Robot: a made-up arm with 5 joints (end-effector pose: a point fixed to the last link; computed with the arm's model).
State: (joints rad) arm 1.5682 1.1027 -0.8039 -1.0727 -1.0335
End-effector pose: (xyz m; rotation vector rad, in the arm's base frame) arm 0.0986 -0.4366 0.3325 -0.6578 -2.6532 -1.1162
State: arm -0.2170 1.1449 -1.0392 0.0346 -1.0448
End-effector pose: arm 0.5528 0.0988 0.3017 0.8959 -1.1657 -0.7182
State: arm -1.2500 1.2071 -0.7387 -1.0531 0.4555
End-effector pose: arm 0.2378 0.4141 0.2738 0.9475 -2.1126 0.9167
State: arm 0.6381 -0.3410 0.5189 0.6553 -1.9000
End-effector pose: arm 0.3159 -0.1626 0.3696 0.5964 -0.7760 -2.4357
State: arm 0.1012 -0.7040 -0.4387 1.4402 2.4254
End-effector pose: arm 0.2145 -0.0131 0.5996 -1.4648 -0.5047 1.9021
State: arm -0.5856 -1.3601 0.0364 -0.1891 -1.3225
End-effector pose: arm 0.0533 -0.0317 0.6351 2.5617 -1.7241 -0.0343
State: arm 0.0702 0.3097 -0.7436 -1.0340 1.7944
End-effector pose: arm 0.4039 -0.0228 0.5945 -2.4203 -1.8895 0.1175
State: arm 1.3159 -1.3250 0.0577 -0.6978 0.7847
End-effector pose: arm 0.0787 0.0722 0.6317 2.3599 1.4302 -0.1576
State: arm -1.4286 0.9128 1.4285 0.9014 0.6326
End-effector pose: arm 0.0964 -0.0259 0.2190 -0.7845 1.7456 1.4611
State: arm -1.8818 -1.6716 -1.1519 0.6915 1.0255
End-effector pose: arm 0.2061 -0.3296 0.4375 -1.2880 2.6494 0.8405
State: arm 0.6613 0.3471 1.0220 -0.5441 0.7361
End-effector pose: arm 0.2744 -0.1383 0.1782 -0.4657 -0.5826 0.0249
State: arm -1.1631 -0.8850 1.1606 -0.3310 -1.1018
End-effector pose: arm 0.1848 0.1958 0.3794 1.4888 -0.6542 0.0097
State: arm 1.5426 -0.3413 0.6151 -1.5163 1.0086
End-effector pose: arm 0.1043 -0.2416 0.4761 -2.6811 -0.8871 -0.1344
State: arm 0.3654 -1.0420 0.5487 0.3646 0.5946
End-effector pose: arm 0.2599 -0.0630 0.5167 -0.7487 -1.5277 0.1348
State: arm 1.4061 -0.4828 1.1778 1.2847 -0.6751
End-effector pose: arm 0.1189 -0.1289 0.2586 0.1661 0.4679 -2.0948
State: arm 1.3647 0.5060 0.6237 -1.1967 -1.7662
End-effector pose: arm 0.1612 -0.3048 0.2392 -0.5080 2.2184 2.1279
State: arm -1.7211 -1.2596 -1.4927 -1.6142 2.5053
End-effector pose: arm 0.1459 -0.3025 0.3780 -0.1504 -0.3904 -2.0808
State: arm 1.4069 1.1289 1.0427 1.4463 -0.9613
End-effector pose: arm 0.1006 -0.0190 0.1932 0.4746 2.3600 -1.3715
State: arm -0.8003 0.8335 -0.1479 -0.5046 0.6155
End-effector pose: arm 0.3841 0.2920 0.2374 0.1732 -1.4770 1.1267
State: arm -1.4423 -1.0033 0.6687 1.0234 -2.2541
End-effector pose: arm 0.1225 0.1732 0.4358 0.8672 0.2699 -0.8026
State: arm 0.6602 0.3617 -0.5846 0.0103 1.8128
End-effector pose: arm 0.4083 -0.2419 0.4926 -1.7359 -0.6507 0.7846
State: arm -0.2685 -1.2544 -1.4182 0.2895 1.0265
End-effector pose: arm -0.2175 -0.0884 0.5144 0.8382 2.2633 0.6058
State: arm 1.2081 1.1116 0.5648 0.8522 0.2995
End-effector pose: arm 0.1390 -0.1096 0.0887 0.6617 0.7402 -0.8808
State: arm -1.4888 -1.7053 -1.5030 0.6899 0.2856
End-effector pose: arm 0.0694 -0.3736 0.3367 -1.3861 1.9174 0.9216
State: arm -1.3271 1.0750 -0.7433 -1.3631 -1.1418
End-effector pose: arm 0.2011 0.4061 0.3422 2.4773 -0.7990 0.0491
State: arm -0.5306 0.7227 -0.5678 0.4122 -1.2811
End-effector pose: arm 0.4684 0.2154 0.3227 0.8250 -0.6150 -0.7296
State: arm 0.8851 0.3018 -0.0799 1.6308 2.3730
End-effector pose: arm 0.2847 -0.2293 0.3227 0.3075 -0.0104 1.4290
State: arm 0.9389 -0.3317 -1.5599 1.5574 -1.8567
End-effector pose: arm 0.1126 -0.0211 0.6636 1.1286 -2.1507 -1.7087
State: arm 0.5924 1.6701 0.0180 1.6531 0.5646
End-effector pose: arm 0.1785 -0.0552 0.0607 0.9318 1.5057 -0.0554
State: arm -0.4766 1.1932 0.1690 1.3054 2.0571
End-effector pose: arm 0.2556 0.0795 0.0907 0.9713 1.0100 2.1712
